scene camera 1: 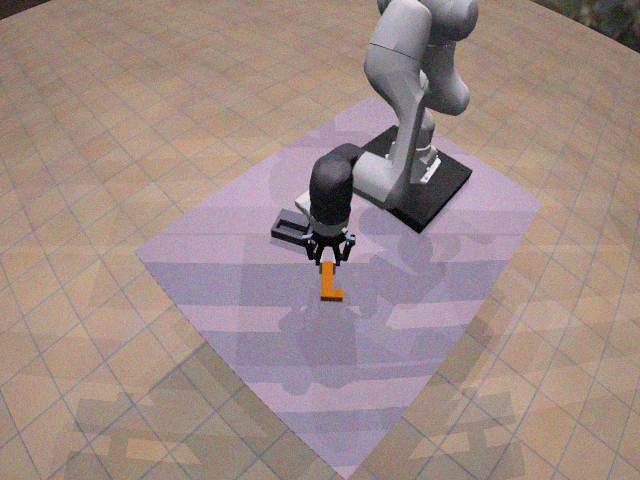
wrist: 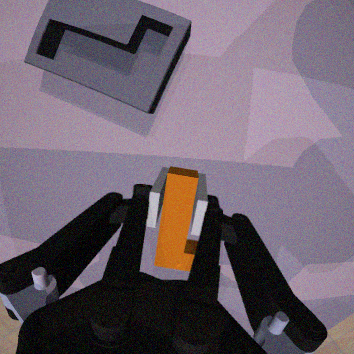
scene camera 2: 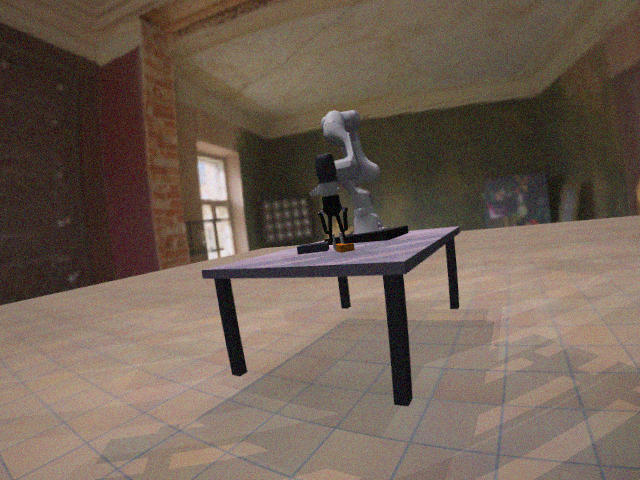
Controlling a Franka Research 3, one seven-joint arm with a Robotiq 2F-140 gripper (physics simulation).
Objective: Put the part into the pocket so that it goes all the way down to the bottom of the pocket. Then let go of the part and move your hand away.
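The orange L-shaped part [scene camera 1: 326,281] [scene camera 2: 344,247] [wrist: 174,230] is flat, with its long arm between the fingers and its short foot on the side away from the block. My gripper [scene camera 1: 327,267] [scene camera 2: 337,241] [wrist: 181,183] points down and is shut on the long arm, a pad on each side. The part is low at the table top; I cannot tell if it touches. The dark grey block [scene camera 1: 289,238] [scene camera 2: 311,249] [wrist: 150,75] lies apart from the part, at the upper left in the wrist view. Its L-shaped pocket [wrist: 95,54] faces up and holds no part. The arm hides some of the block in scene camera 1.
The table [scene camera 1: 206,227] [scene camera 2: 310,271] has a pale purple top with bands of shadow. The black base plate [scene camera 1: 439,198] [scene camera 2: 379,235] under the arm stands behind and to the right of the gripper in scene camera 1. Tiled floor surrounds the table.
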